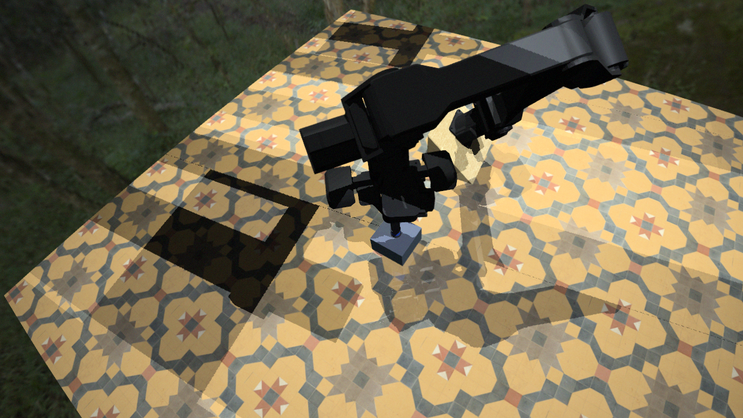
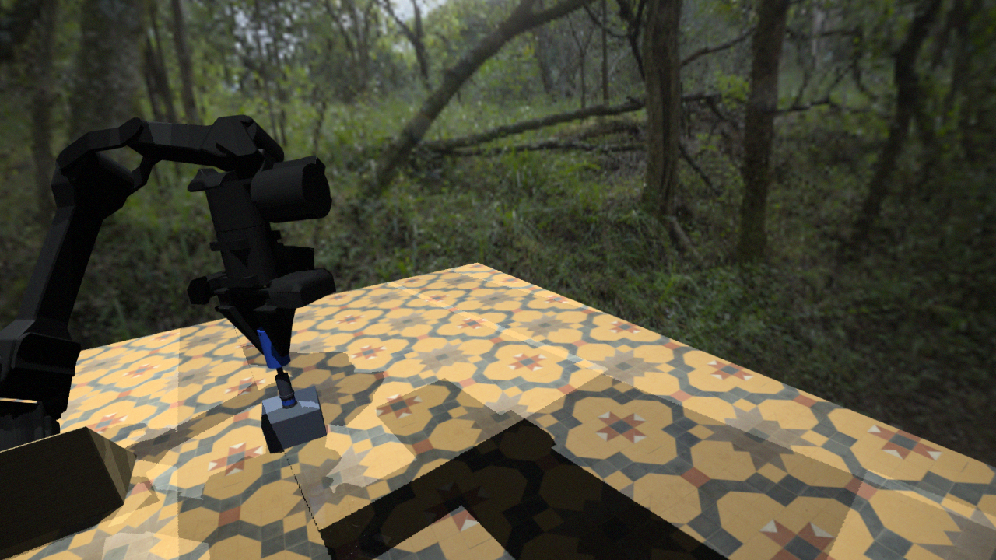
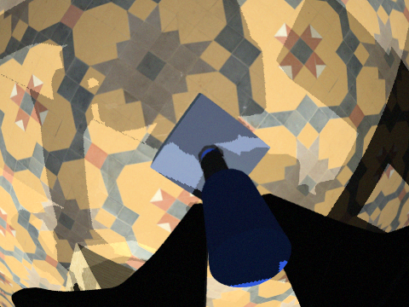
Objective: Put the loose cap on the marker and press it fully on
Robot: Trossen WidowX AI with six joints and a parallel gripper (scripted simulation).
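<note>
Now: the grey-blue holder block 9 cm below my gripper tip. The rest, counted from my gripper tip: blue marker cap (1 cm above).
</note>
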